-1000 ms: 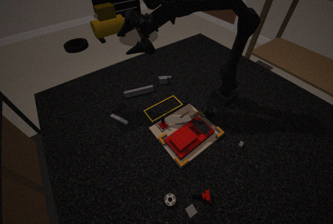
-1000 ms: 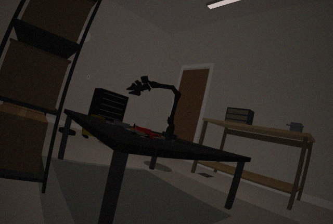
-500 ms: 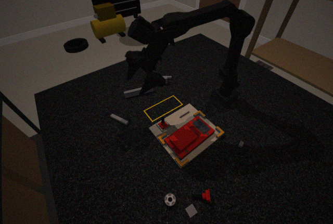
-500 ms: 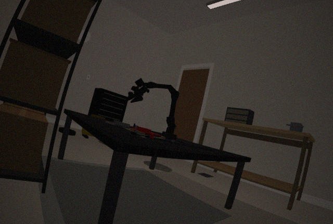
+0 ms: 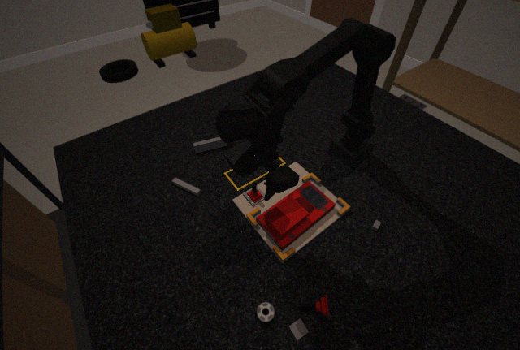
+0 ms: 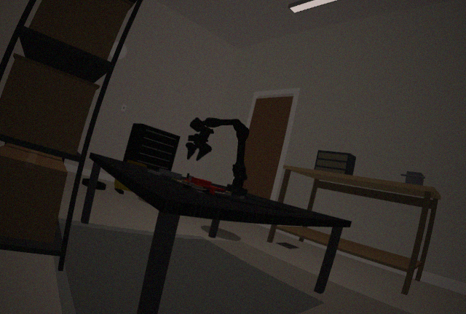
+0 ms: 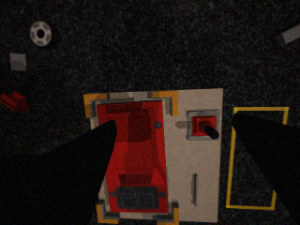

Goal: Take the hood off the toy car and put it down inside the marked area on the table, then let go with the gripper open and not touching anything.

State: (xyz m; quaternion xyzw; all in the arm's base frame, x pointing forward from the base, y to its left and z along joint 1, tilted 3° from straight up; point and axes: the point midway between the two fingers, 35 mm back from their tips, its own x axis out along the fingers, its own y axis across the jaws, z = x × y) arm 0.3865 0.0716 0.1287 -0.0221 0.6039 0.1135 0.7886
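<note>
Now: gripper tip 10 cm above the hood, 7 cm past it and 5 cm to the right of it. Also, from my gripper tip: long grey bar: 32 cm to the right, 12 cm below; then short grey bar: 19 cm to the right, 15 cm ahead, 14 cm below.
</note>
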